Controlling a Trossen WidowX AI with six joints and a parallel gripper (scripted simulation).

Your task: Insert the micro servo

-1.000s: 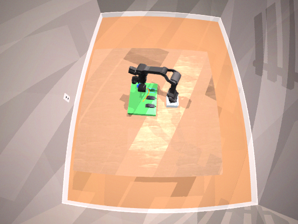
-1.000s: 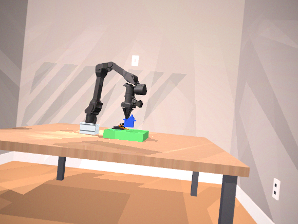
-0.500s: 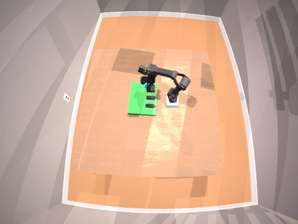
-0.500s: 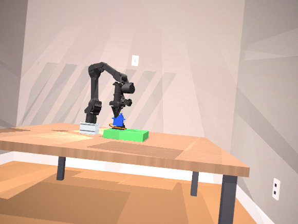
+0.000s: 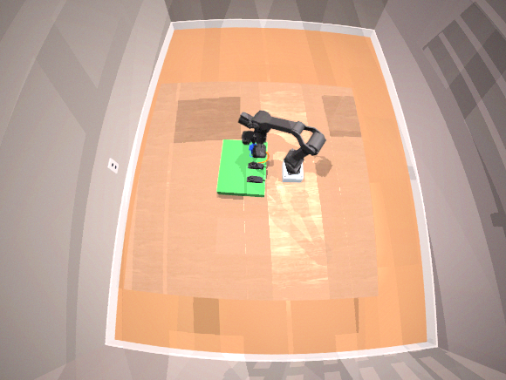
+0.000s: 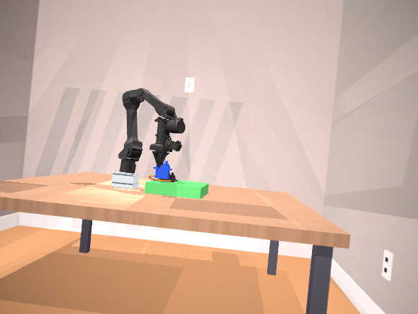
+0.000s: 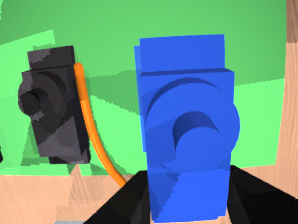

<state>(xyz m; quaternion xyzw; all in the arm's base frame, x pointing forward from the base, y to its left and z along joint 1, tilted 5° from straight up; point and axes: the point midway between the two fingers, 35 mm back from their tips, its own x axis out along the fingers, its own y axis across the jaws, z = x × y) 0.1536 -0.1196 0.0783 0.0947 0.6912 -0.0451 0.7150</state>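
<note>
Now: the green deck 14 cm ahead of my gripper tip, 9 cm below it and 5 cm to the left of it.
</note>
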